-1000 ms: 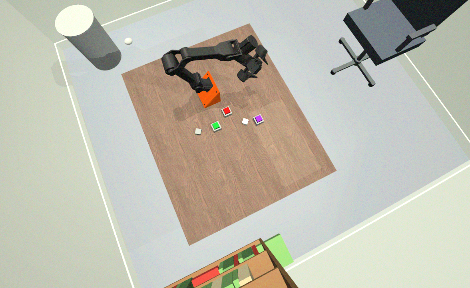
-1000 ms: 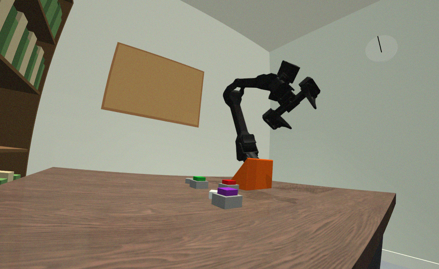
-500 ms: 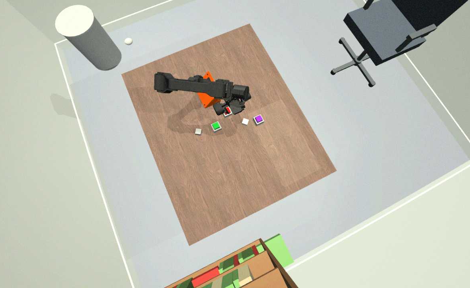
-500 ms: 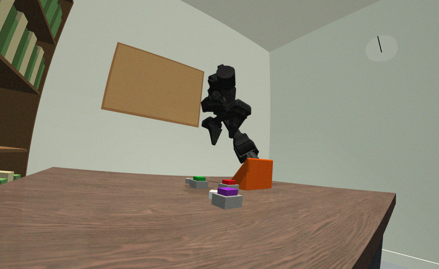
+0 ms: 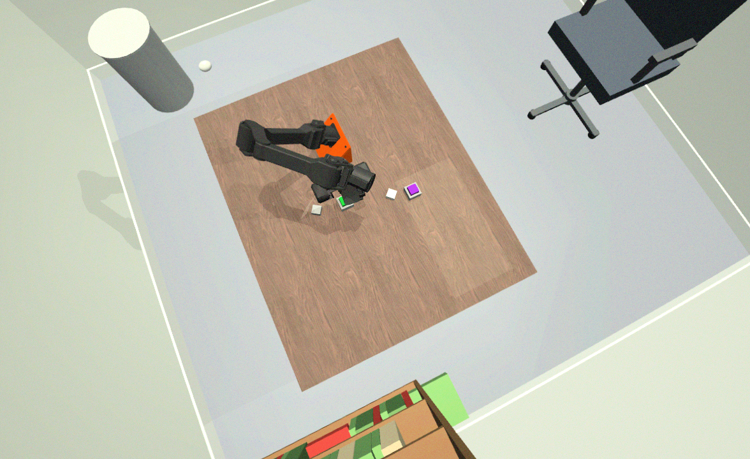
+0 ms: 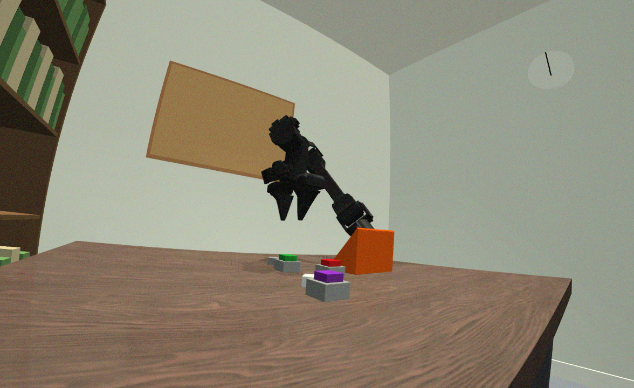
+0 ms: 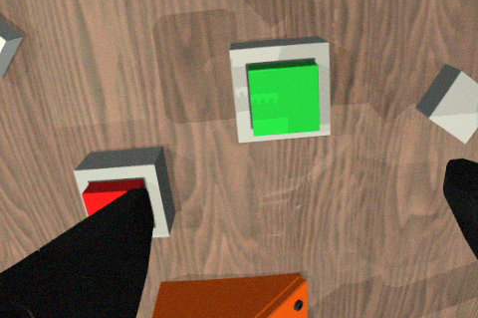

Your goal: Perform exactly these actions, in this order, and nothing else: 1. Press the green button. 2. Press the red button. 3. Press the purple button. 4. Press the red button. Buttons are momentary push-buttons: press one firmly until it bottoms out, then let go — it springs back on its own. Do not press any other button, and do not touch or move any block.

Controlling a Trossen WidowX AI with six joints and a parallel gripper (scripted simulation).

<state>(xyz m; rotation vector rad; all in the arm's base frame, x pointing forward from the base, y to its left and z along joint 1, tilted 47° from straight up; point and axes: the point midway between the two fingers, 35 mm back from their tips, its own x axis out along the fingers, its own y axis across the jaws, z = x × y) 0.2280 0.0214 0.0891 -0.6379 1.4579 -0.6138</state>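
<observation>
Right now my gripper tip is 9 cm above the green button. Also, from my gripper tip: purple button 24 cm to the left, 9 cm below, 6 cm ahead; then red button 9 cm to the left, 9 cm below, 6 cm behind; then white block 16 cm to the left, 11 cm below, 4 cm ahead.
</observation>
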